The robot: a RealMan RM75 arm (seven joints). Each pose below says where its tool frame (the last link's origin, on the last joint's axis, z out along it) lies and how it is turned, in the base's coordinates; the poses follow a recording.
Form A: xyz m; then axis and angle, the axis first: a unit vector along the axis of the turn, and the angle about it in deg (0 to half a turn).
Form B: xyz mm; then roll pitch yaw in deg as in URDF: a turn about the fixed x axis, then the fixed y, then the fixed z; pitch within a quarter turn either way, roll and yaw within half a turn. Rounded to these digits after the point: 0 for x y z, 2 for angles.
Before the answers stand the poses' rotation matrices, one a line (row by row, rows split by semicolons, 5 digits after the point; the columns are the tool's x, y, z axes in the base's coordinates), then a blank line. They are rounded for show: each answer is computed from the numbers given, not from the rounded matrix.
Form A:
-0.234 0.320 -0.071 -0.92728 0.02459 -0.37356 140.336
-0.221 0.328 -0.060 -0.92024 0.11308 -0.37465 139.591
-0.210 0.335 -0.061 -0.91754 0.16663 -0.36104 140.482
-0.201 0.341 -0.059 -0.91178 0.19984 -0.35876 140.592
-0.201 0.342 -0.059 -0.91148 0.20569 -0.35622 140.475
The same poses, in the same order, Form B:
0.75196 0.19808 0.62875; -0.27879 -0.76873 0.57561; 0.59735 -0.60813 -0.52283
0.73023 0.05957 0.68060; -0.42616 -0.73891 0.52191; 0.53399 -0.67116 -0.51419
0.71991 -0.04110 0.69285; -0.50057 -0.72224 0.47728; 0.48079 -0.69042 -0.54052
0.70105 -0.09524 0.70672; -0.55075 -0.70185 0.45175; 0.45299 -0.70593 -0.54449
0.70029 -0.10539 0.70604; -0.55880 -0.69640 0.45029; 0.44423 -0.70987 -0.54658

-234 320 -71 -130.69 -36.68 -20.34
-221 328 -60 -127.46 -32.28 -30.27
-210 335 -61 -128.06 -28.74 -34.81
-201 341 -59 -127.64 -26.94 -38.15
-201 342 -59 -127.60 -26.37 -38.59

